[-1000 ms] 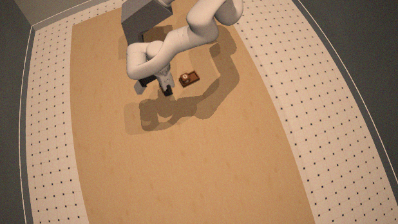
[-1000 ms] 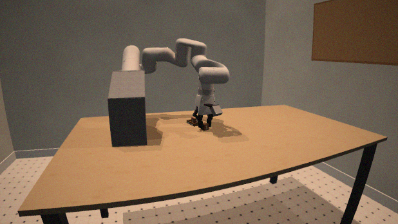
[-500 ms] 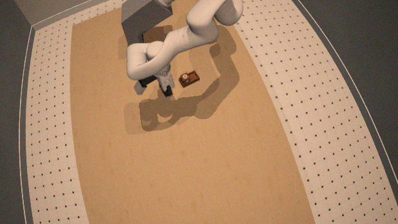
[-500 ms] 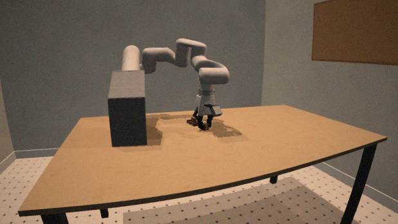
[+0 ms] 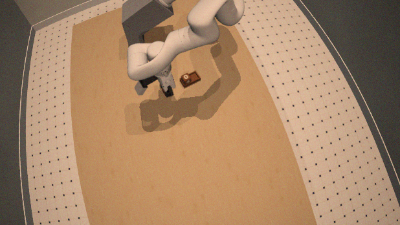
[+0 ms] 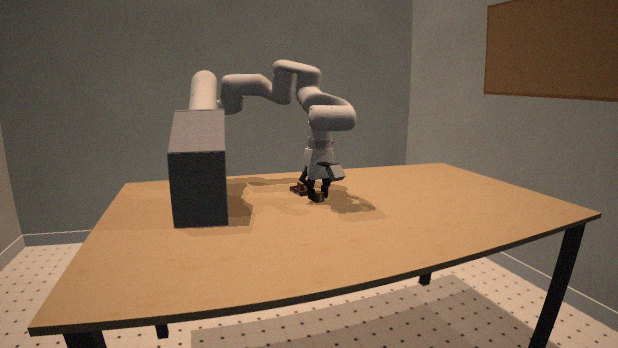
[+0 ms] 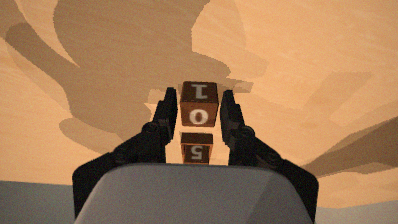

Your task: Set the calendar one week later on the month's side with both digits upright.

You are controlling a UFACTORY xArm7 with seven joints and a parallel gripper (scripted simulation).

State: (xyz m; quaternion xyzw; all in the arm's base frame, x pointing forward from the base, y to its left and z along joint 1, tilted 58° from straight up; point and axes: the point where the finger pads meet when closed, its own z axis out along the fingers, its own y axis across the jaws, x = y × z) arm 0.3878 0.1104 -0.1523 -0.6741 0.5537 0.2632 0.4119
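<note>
Now: hand 11 cm to the right of the brown tray, 3 cm past it and 2 cm above it.
</note>
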